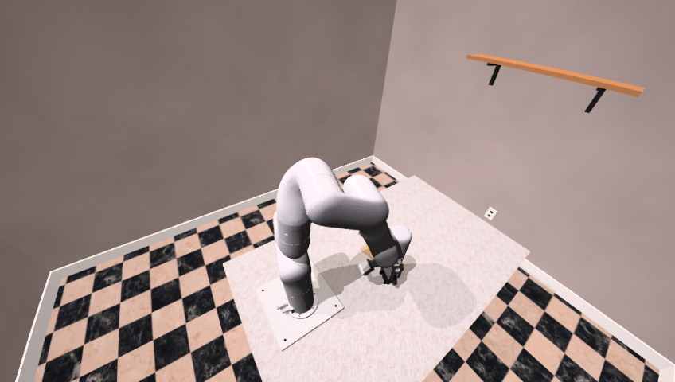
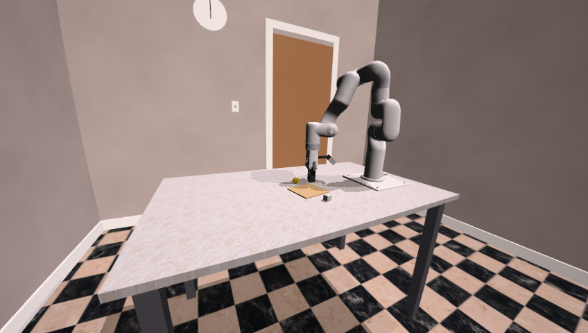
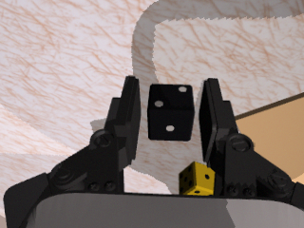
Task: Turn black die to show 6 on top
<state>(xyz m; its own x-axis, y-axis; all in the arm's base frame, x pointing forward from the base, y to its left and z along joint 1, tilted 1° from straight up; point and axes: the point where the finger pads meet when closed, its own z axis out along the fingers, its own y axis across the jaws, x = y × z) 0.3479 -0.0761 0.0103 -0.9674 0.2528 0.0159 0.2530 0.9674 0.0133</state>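
Now: the black die 10 mm below my hand. Round my hand: white die 250 mm to the left, 50 mm ahead, 10 mm below; tan mat 120 mm to the left, 80 mm ahead, 20 mm below; yellow die 90 mm ahead, 10 mm below.
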